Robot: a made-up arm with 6 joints. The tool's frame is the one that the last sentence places.
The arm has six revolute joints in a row. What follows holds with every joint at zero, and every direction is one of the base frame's. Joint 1 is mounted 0.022 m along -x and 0.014 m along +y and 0.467 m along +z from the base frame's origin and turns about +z. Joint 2 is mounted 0.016 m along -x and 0.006 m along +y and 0.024 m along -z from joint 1 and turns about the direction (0, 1, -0.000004). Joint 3 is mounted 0.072 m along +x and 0.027 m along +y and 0.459 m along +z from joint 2 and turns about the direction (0, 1, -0.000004). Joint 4 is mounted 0.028 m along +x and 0.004 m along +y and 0.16 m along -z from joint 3 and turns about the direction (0, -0.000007, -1). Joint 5 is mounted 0.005 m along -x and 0.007 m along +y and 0.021 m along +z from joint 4 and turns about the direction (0, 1, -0.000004). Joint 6 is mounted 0.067 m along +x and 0.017 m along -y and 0.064 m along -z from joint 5 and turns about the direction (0, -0.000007, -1). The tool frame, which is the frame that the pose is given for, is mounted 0.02 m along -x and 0.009 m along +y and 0.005 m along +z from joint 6; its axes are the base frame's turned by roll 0, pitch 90 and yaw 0 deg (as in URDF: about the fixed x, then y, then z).
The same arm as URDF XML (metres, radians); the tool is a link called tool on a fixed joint. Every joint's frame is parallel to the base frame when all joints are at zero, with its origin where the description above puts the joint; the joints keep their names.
<robot name="arm">
<link name="base_link"/>
<link name="link1"/>
<link name="link2"/>
<link name="link3"/>
<link name="link4"/>
<link name="link5"/>
<link name="link6"/>
<link name="tool"/>
<joint name="joint 1" type="continuous"><parent link="base_link"/><child link="link1"/><origin xyz="-0.022 0.014 0.467" rpy="0 0 0"/><axis xyz="0 0 1"/></joint>
<joint name="joint 2" type="continuous"><parent link="link1"/><child link="link2"/><origin xyz="-0.016 0.006 -0.024" rpy="0 0 0"/><axis xyz="0 1 0"/></joint>
<joint name="joint 3" type="continuous"><parent link="link2"/><child link="link3"/><origin xyz="0.072 0.027 0.459" rpy="0 0 0"/><axis xyz="0 1 0"/></joint>
<joint name="joint 4" type="continuous"><parent link="link3"/><child link="link4"/><origin xyz="0.028 0.004 -0.16" rpy="0 0 0"/><axis xyz="0 0 -1"/></joint>
<joint name="joint 5" type="continuous"><parent link="link4"/><child link="link5"/><origin xyz="-0.005 0.007 0.021" rpy="0 0 0"/><axis xyz="0 1 0"/></joint>
<joint name="joint 6" type="continuous"><parent link="link5"/><child link="link6"/><origin xyz="0.067 -0.017 -0.064" rpy="0 0 0"/><axis xyz="0 0 -1"/></joint>
<joint name="tool_joint" type="fixed"><parent link="link6"/><child link="tool"/><origin xyz="-0.02 0.009 0.005" rpy="0 1.5708 0"/></joint>
</robot>

